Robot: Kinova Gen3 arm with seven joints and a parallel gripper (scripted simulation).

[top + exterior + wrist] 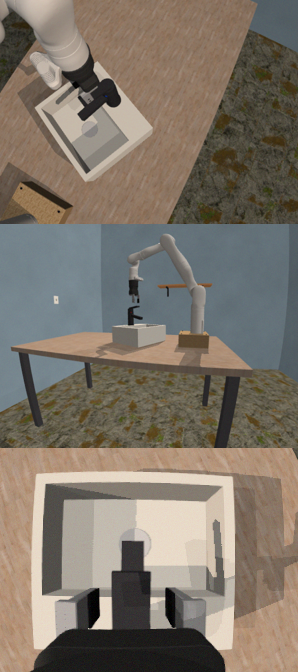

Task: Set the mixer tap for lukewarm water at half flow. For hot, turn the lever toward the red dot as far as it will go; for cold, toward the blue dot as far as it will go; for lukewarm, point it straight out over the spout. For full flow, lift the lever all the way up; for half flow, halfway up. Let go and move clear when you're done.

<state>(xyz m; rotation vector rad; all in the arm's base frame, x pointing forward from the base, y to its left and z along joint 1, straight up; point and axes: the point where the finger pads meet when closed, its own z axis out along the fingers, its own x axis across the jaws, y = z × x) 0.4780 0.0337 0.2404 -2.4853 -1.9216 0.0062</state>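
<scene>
My hand is 20 mm short of the lever, 10 mm to the left of it and 50 mm above it. The rest, counted from my hand: white sink basin: 50 mm behind, 10 mm to the left, 290 mm below; then black mixer tap: 40 mm ahead, 10 mm to the right, 100 mm below.
</scene>
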